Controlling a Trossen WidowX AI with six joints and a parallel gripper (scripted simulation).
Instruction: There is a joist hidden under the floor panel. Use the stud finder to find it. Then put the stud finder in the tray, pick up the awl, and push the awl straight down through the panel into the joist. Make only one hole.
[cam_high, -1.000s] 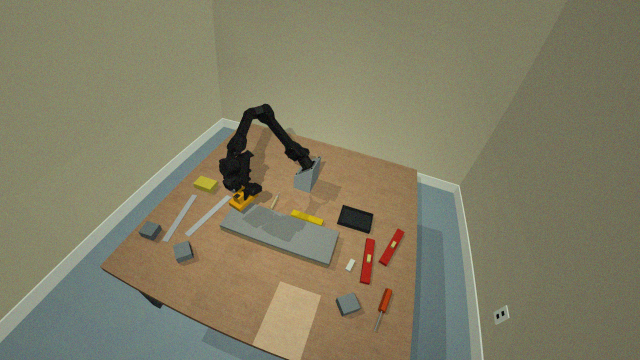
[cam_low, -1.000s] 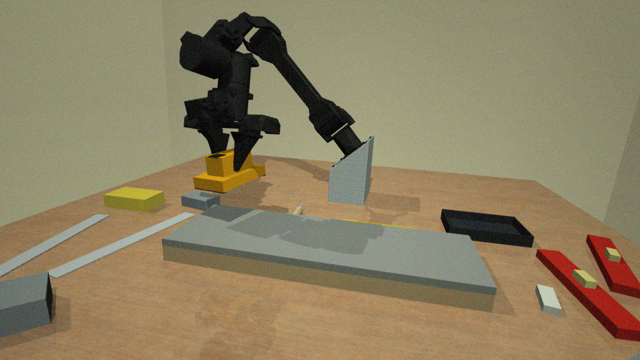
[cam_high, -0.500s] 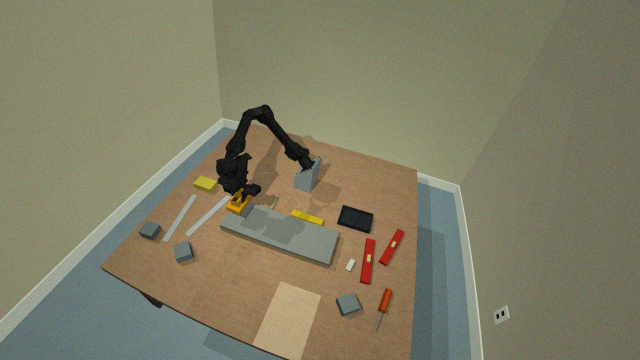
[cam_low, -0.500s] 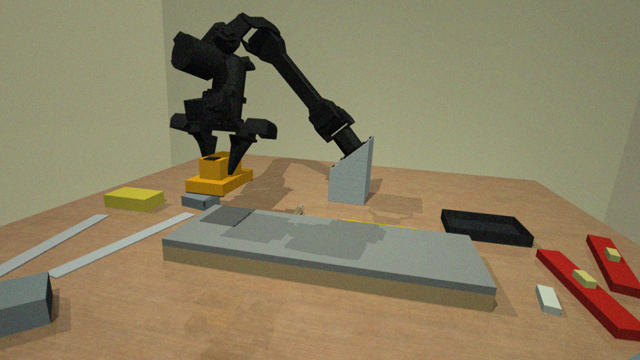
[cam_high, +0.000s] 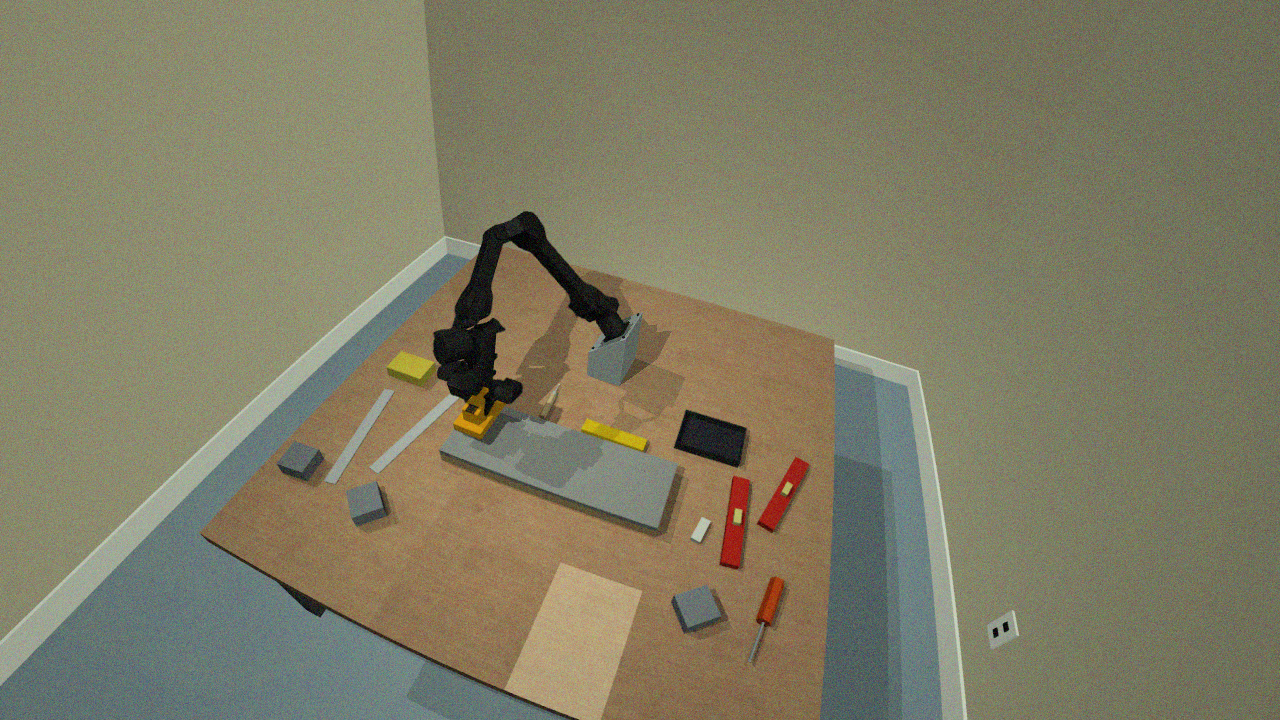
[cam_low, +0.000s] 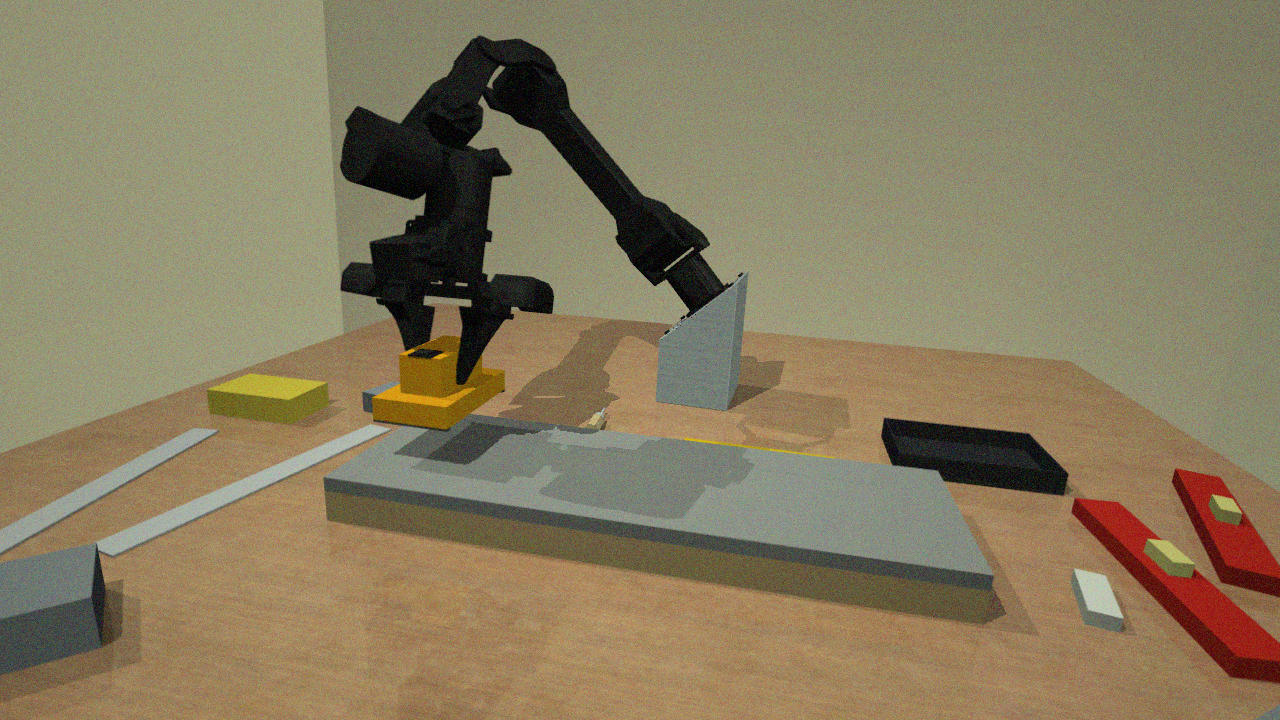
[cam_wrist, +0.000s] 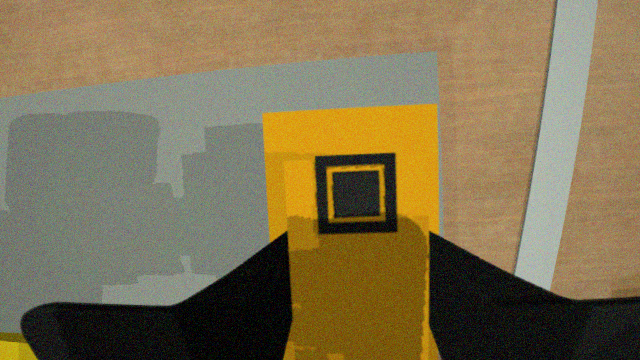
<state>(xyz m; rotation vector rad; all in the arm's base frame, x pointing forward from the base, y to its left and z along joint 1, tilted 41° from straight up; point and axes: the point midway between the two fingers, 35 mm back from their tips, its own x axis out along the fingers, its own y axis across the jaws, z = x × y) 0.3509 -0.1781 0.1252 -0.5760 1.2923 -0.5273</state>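
My gripper tip is 30 cm to the right of the thin yellow bar, 12 cm past it and 9 cm above it. Round my gripper tip: awl 19 cm behind, 11 cm to the left, 10 cm below; then grey block 17 cm behind, 14 cm to the right, 9 cm below; then yellow stud finder 2 cm above, 1 cm ahead.
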